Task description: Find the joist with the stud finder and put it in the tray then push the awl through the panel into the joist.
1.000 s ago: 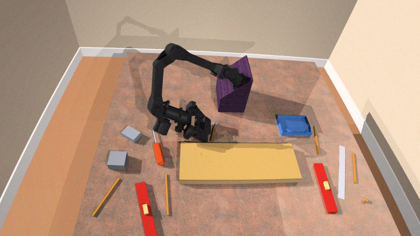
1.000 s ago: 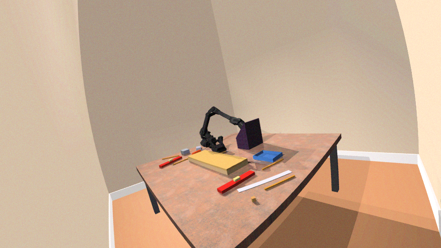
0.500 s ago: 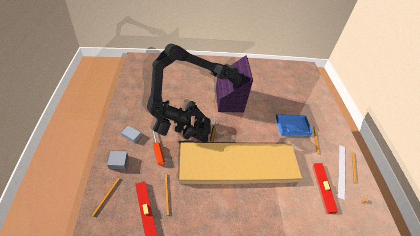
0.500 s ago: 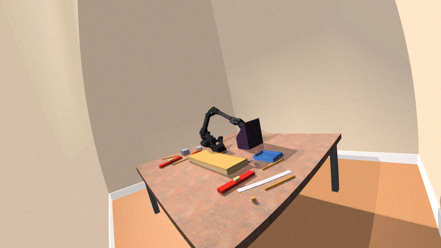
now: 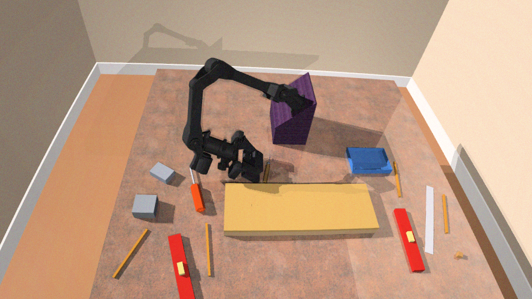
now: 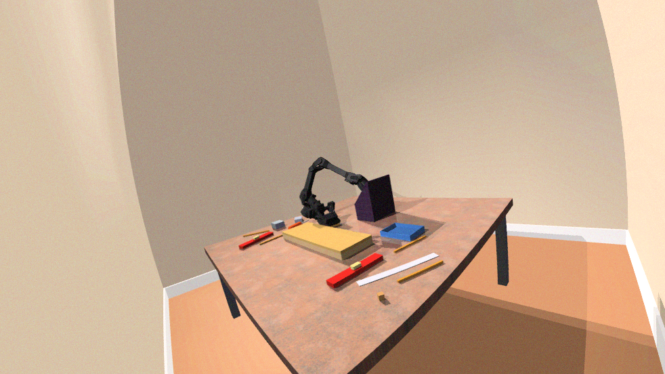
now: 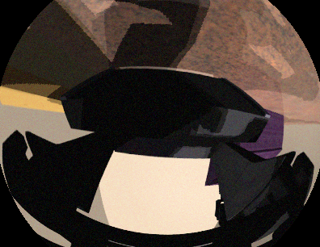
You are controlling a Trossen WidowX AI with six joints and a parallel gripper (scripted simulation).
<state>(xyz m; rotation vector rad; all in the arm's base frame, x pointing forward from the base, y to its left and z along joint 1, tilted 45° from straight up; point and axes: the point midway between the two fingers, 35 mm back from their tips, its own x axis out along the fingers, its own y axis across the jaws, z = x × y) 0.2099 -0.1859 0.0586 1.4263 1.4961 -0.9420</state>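
The stud finder is 20 mm behind my gripper tip and 10 mm below it. The rest, counted from my gripper tip: white strip (660 mm to the left, 170 mm ahead, 60 mm below); blue tray (460 mm to the left, 80 mm behind, 50 mm below); awl (50 mm to the left, 50 mm below, 20 mm behind).
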